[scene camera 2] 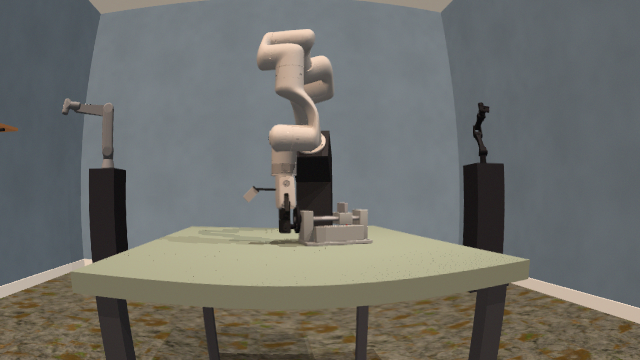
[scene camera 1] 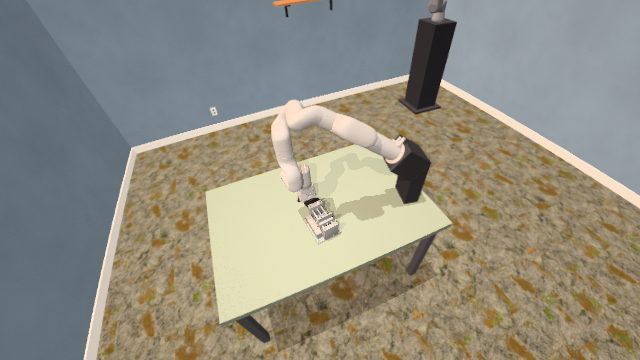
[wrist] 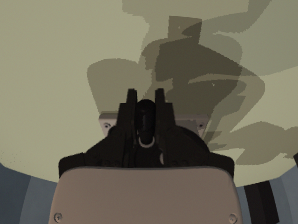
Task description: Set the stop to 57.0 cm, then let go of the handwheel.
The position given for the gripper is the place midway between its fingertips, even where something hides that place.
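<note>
A black handwheel (wrist: 141, 156) is visible here, together with the gripper (scene camera 2: 284, 232).
</note>
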